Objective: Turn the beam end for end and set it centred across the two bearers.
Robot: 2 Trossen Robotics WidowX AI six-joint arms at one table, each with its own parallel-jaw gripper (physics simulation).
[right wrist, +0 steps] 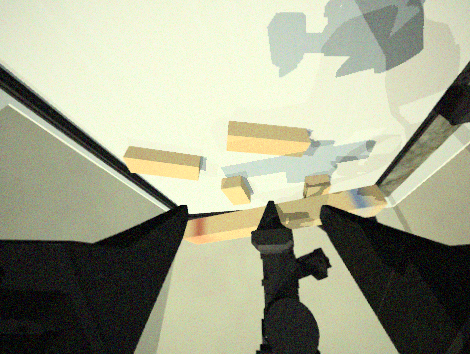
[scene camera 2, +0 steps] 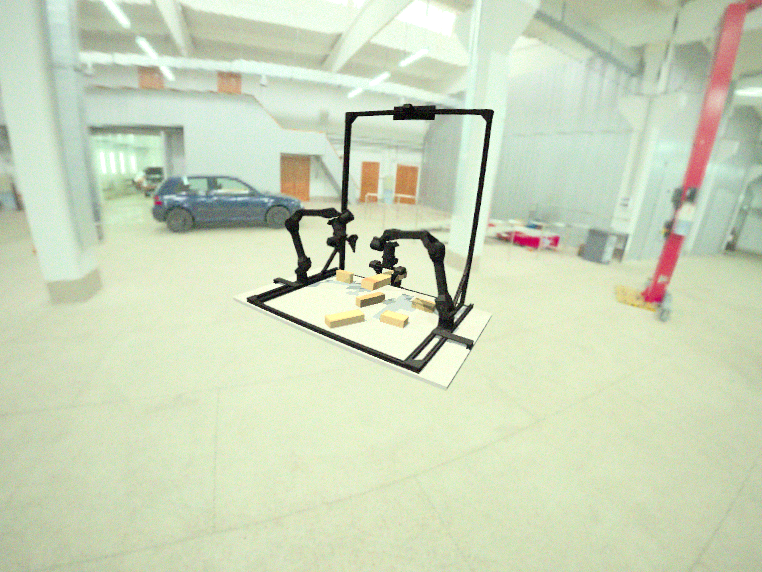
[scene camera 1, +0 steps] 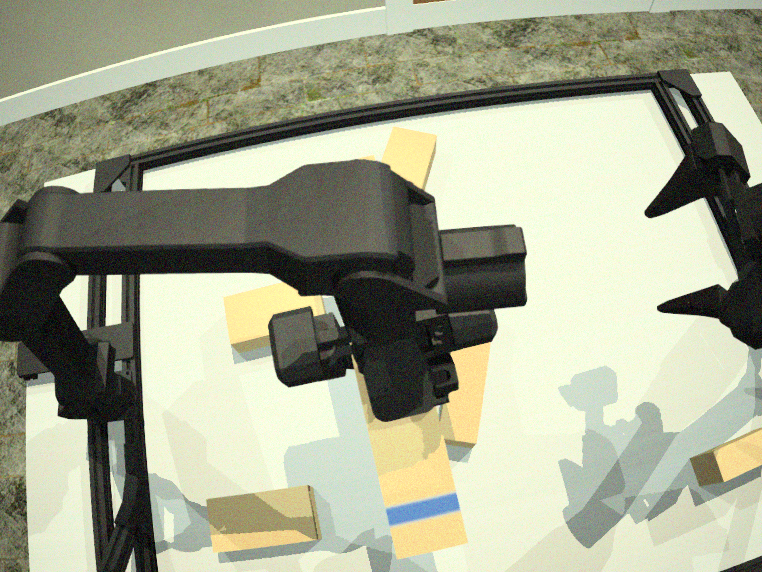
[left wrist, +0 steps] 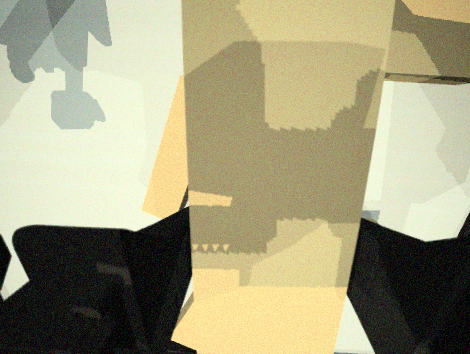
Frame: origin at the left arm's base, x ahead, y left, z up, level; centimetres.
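Seen in the pictures: left gripper, fingertip midpoint: [right wrist: 272,207] [left wrist: 260,206]; right gripper, fingertip midpoint: [right wrist: 253,211] [scene camera 2: 348,253] [scene camera 1: 652,260]; left arm's base at its link origin: [scene camera 2: 445,327] [scene camera 1: 111,397]; right arm's base at its link origin: [scene camera 2: 301,281].
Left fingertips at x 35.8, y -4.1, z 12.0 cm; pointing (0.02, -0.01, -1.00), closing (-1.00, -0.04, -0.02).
Pixels of each thing's top centre, then the offset from my left fingertips to it.
- long tan beam at its top centre: [left wrist: 278,313] [scene camera 1: 384,334] [right wrist: 275,237] [scene camera 2: 387,271] dz +6.5, dx -0.1, dy +0.1 cm
- tan block at its top centre: [scene camera 1: 467,369] [left wrist: 176,158] [right wrist: 267,147] [scene camera 2: 370,295] dz -9.5, dx +8.8, dy -0.5 cm
- more block at its top centre: [scene camera 1: 753,450] [scene camera 2: 344,271] dz -7.6, dx +40.2, dy -18.6 cm
The long tan beam [scene camera 1: 412,455] [scene camera 2: 376,281] [left wrist: 280,175] [right wrist: 225,225] is held above the table. Its blue band is near the bottom in scene camera 1; its red band shows at the left end in the right wrist view. My left gripper [scene camera 1: 400,387] [left wrist: 260,206] is shut across the beam's middle part; its arm hides part of the beam. My right gripper [scene camera 1: 655,261] [right wrist: 253,211] is open and empty, well to the right in scene camera 1. Tan blocks [scene camera 1: 264,314] [scene camera 1: 264,517] lie at the left, roughly parallel and apart. Which blocks are the bearers I cannot tell.
A tan block [scene camera 1: 470,394] [right wrist: 267,137] lies beside and partly under the beam. Another block [scene camera 1: 409,153] [right wrist: 162,162] lies near the back in scene camera 1. One more block [scene camera 1: 732,458] [scene camera 2: 344,275] lies at the lower right there. A black frame [scene camera 2: 332,332] borders the table.
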